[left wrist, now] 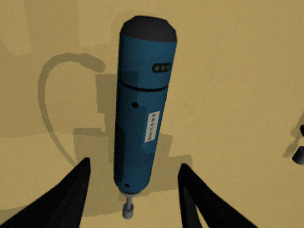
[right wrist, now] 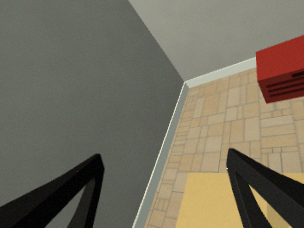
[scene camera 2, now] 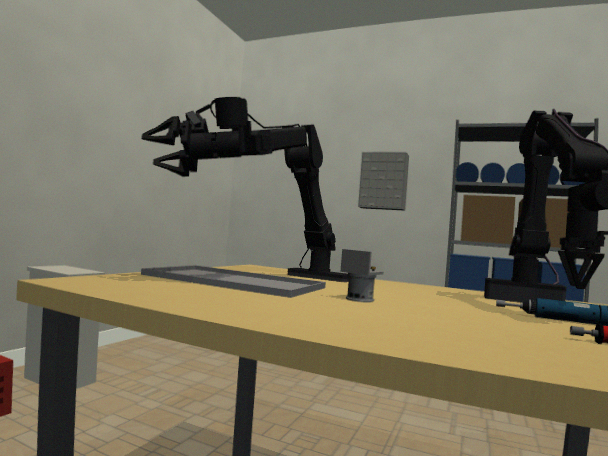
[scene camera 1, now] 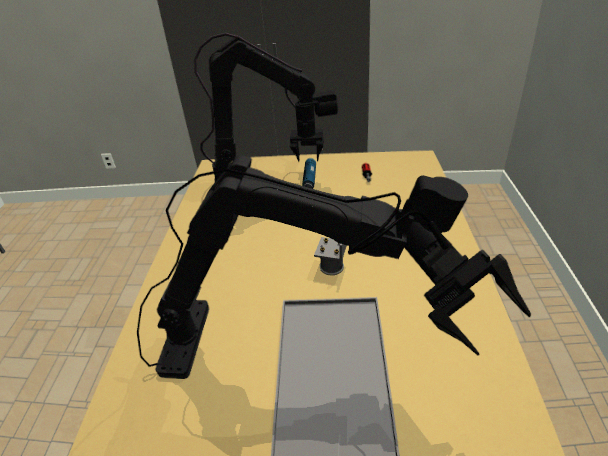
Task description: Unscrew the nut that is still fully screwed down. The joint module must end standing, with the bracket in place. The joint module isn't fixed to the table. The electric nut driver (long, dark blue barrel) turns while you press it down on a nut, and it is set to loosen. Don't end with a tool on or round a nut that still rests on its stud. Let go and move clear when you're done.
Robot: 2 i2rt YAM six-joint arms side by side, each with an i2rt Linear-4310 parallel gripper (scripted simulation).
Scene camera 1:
my left gripper: 308,160
my right gripper: 504,335
grey tray: 332,384
